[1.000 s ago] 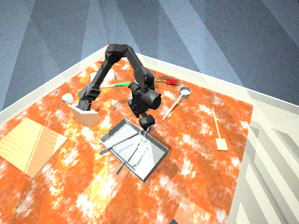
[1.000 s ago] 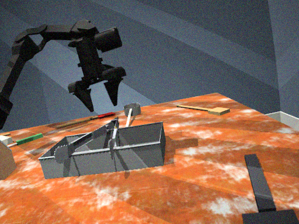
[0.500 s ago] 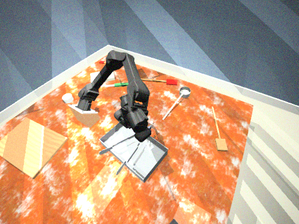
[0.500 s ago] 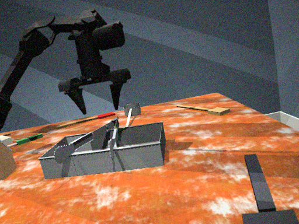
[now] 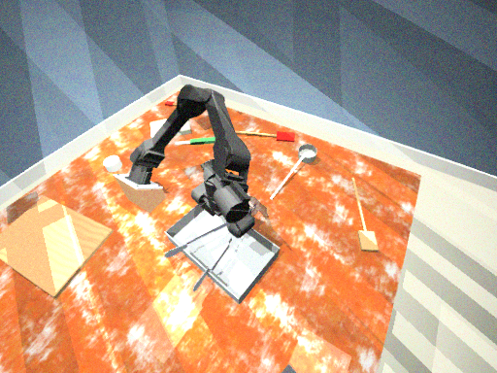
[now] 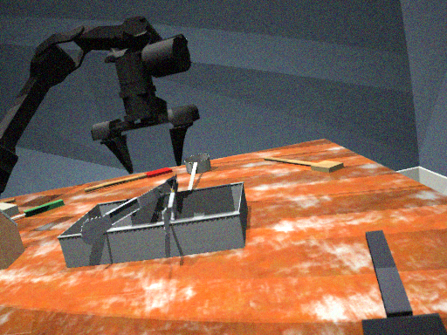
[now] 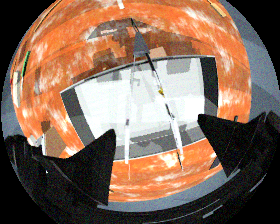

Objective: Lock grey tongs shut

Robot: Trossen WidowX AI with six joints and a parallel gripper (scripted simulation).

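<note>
Now: gripper tip 9 cm above the grey roasting tin, 2 cm to the left of it and 1 cm past it. From my gripper tip the other things lie so: wooden board 54 cm behind, 26 cm to the right, 11 cm below; then green-handled tool 39 cm behind, 36 cm to the left, 11 cm below; then red-headed spatula 55 cm to the left, 11 cm below, 10 cm behind.
</note>
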